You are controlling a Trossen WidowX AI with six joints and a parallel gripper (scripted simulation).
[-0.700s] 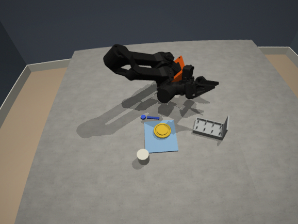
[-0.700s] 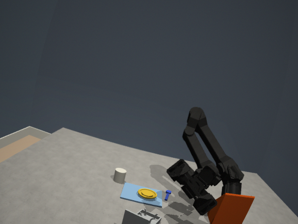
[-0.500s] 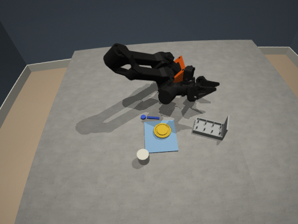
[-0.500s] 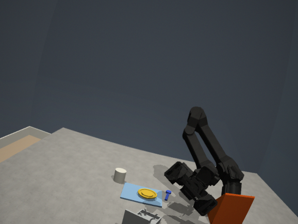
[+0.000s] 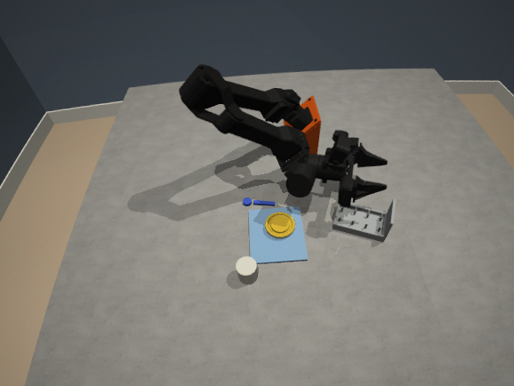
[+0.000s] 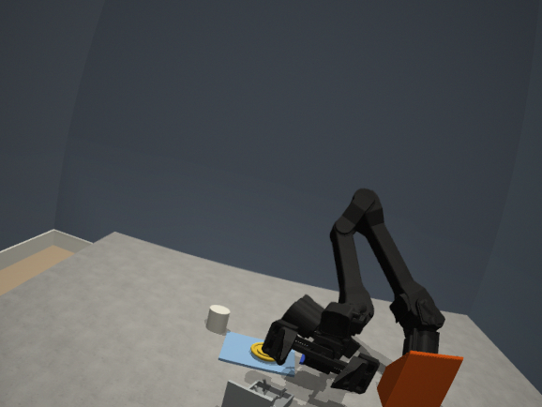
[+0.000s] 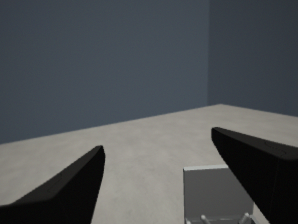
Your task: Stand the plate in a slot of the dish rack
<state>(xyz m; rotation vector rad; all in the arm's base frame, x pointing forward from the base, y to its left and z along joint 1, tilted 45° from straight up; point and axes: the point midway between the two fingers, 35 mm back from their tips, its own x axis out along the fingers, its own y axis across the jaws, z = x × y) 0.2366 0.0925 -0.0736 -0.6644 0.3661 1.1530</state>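
Now: gripper tip 4 cm short of the grey dish rack, 5 cm to the left of it and 10 cm above it. Also, from my gripper tip: yellow plate 3 cm ahead, 25 cm to the right, 11 cm below; blue spoon 5 cm behind, 30 cm to the right, 12 cm below; light blue mat 5 cm ahead, 26 cm to the right, 12 cm below.
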